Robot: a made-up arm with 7 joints. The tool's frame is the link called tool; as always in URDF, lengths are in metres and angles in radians. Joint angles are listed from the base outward.
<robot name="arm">
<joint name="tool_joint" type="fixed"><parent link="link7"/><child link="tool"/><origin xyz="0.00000 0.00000 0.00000" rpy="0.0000 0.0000 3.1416"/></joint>
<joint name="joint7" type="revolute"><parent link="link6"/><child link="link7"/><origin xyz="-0.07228 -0.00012 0.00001" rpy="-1.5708 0.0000 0.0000"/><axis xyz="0 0 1"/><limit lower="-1.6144" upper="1.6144"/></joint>
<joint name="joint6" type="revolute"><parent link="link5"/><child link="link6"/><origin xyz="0.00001 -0.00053 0.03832" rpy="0.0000 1.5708 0.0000"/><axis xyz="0 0 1"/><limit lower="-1.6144" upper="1.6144"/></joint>
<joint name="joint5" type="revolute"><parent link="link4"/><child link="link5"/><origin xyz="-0.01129 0.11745 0.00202" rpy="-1.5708 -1.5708 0.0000"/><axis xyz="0 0 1"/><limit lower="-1.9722" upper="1.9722"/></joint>
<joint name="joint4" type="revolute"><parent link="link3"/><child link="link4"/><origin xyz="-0.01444 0.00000 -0.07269" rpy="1.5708 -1.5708 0.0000"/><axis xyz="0 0 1"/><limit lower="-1.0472" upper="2.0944"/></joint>
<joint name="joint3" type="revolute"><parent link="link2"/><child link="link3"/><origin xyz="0.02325 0.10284 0.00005" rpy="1.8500 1.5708 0.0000"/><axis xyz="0 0 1"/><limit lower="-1.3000" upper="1.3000"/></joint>
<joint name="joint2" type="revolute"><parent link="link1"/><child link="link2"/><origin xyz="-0.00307 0.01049 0.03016" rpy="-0.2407 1.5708 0.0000"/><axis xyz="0 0 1"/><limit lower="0.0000" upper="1.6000"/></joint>
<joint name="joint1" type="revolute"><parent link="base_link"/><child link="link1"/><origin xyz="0.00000 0.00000 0.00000" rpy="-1.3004 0.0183 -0.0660"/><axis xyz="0 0 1"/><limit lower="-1.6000" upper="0.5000"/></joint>
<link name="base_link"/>
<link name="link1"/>
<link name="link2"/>
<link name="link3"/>
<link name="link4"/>
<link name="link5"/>
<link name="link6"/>
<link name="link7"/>
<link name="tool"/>
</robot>
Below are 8 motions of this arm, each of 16 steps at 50 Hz.
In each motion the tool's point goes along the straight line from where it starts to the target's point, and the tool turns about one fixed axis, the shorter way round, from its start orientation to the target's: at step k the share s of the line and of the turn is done. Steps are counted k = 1, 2, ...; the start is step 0. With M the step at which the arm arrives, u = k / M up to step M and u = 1 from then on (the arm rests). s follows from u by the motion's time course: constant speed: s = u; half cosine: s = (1 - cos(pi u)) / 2; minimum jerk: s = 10 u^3 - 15 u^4 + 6 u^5.
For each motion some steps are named. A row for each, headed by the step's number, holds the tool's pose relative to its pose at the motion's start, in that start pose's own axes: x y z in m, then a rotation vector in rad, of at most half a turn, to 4 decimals.
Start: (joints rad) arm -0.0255 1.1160 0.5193 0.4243 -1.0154 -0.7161 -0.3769
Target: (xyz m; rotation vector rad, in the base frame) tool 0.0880 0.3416 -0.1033 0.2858 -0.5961 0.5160
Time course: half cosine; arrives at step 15
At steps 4, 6, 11, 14, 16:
4: -0.0186 0.0026 -0.0045 0.0019 0.0190 0.0516
6: -0.0388 0.0054 -0.0095 0.0039 0.0397 0.1078
11: -0.0936 0.0130 -0.0229 0.0094 0.0958 0.2604
14: -0.1110 0.0155 -0.0272 0.0111 0.1135 0.3087
16: -0.1122 0.0156 -0.0275 0.0112 0.1148 0.3121

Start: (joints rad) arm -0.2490 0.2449 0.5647 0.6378 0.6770 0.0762 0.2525
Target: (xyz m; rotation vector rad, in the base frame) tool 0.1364 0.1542 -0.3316 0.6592 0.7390 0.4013
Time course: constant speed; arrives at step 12
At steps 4, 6, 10, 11, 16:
4: -0.0144 -0.0173 -0.0062 -0.0206 -0.0094 -0.0744
6: -0.0216 -0.0259 -0.0093 -0.0309 -0.0141 -0.1117
10: -0.0360 -0.0431 -0.0155 -0.0515 -0.0235 -0.1861
11: -0.0396 -0.0474 -0.0170 -0.0566 -0.0259 -0.2047
16: -0.0432 -0.0518 -0.0186 -0.0618 -0.0282 -0.2233

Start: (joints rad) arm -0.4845 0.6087 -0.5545 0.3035 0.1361 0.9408 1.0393
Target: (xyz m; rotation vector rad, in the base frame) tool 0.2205 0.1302 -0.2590 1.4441 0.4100 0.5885
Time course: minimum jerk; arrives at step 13
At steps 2, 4, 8, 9, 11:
2: 0.0001 0.0000 -0.0008 -0.0003 -0.0026 -0.0041
4: 0.0005 0.0000 -0.0048 -0.0017 -0.0161 -0.0250
8: 0.0021 0.0001 -0.0196 -0.0068 -0.0657 -0.1020
9: 0.0025 0.0002 -0.0229 -0.0079 -0.0766 -0.1189
11: 0.0029 0.0002 -0.0269 -0.0093 -0.0900 -0.1398

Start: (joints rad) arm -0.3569 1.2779 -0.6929 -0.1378 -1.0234 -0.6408 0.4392
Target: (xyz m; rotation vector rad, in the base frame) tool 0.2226 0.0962 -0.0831 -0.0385 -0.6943 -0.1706
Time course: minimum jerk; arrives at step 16
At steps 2, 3, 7, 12, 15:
2: 0.0001 -0.0002 0.0007 -0.0008 -0.0087 -0.0011
3: 0.0005 -0.0006 0.0021 -0.0023 -0.0263 -0.0032
7: 0.0036 -0.0049 0.0168 -0.0181 -0.2073 -0.0252
12: 0.0083 -0.0114 0.0393 -0.0423 -0.4840 -0.0588
15: 0.0093 -0.0127 0.0437 -0.0471 -0.5387 -0.0655

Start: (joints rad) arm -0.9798 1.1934 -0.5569 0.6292 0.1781 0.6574 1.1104
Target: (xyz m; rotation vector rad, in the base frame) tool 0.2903 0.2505 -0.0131 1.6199 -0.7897 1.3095
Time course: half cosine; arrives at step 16
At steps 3, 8, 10, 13, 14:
3: 0.0013 0.0028 0.0003 -0.0264 -0.0220 0.0239
8: 0.0077 0.0165 0.0015 -0.1568 -0.1308 0.1415
10: 0.0107 0.0228 0.0021 -0.2168 -0.1809 0.1957
13: 0.0141 0.0302 0.0028 -0.2872 -0.2396 0.2592
14: 0.0148 0.0317 0.0030 -0.3017 -0.2516 0.2723

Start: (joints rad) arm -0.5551 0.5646 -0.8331 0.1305 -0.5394 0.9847 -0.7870
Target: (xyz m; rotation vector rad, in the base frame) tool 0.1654 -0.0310 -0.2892 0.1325 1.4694 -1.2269
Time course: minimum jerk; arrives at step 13
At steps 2, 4, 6, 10, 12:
2: 0.0014 -0.0008 0.0000 -0.0009 0.0020 0.0015
4: 0.0086 -0.0046 -0.0001 -0.0056 0.0120 0.0092
6: 0.0211 -0.0113 -0.0003 -0.0139 0.0297 0.0227
10: 0.0452 -0.0242 -0.0006 -0.0297 0.0635 0.0486
12: 0.0491 -0.0263 -0.0007 -0.0323 0.0691 0.0528

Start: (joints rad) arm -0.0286 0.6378 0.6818 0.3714 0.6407 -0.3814 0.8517
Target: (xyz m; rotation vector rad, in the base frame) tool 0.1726 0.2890 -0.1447 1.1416 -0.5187 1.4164
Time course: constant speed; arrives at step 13
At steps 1, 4, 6, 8, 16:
1: 0.0015 -0.0004 0.0009 -0.0054 0.0078 0.0279
4: 0.0059 -0.0016 0.0036 -0.0215 0.0312 0.1116
6: 0.0089 -0.0024 0.0053 -0.0322 0.0468 0.1673
8: 0.0118 -0.0032 0.0071 -0.0430 0.0624 0.2231
16: 0.0192 -0.0052 0.0116 -0.0699 0.1015 0.3626

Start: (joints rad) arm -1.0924 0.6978 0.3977 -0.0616 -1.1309 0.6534 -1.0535
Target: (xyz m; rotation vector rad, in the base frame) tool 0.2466 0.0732 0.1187 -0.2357 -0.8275 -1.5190
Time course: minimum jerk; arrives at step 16
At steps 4, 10, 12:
4: 0.0056 -0.0038 0.0005 0.0034 -0.0176 -0.0108
10: 0.0389 -0.0269 0.0035 0.0235 -0.1231 -0.0759
12: 0.0481 -0.0332 0.0043 0.0291 -0.1522 -0.0938

